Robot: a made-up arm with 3 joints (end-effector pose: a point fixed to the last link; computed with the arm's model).
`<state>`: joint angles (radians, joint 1 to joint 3).
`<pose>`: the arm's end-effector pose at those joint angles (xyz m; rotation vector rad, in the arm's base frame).
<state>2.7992 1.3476 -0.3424</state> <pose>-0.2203 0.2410 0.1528 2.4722 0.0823 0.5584</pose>
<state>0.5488 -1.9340 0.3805</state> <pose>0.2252 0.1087 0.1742 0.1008 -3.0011 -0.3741</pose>
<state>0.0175 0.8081 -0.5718</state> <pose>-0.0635 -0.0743 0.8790 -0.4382 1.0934 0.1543</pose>
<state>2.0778 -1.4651 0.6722</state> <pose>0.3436 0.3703 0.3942 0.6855 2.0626 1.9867</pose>
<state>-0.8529 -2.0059 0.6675</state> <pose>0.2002 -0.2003 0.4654 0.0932 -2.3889 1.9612</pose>
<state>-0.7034 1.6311 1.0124</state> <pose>-0.2852 0.1557 0.8307 0.1263 -0.5848 0.3003</pose>
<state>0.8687 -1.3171 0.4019</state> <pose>0.3643 0.0831 0.2890 0.3651 2.5977 0.7277</pose>
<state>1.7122 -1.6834 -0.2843</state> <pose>0.2997 0.3494 0.3202 0.3210 -1.6623 -2.4264</pose>
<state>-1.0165 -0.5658 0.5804</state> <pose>0.3704 0.1873 0.7618 -0.4422 1.3181 -1.2418</pose>
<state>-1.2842 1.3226 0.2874</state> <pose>-0.2052 0.3944 0.7816 -1.0556 0.0537 -0.0555</pose>
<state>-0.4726 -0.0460 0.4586</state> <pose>0.2561 0.1153 0.8819 -0.1091 1.2173 -0.5626</pose>
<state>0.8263 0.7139 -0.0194</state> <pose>-0.0150 -0.2841 0.6190 0.7577 0.8143 0.3632</pose>
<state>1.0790 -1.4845 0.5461</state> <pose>0.3385 0.1805 0.2524 0.3607 2.6491 0.8779</pose>
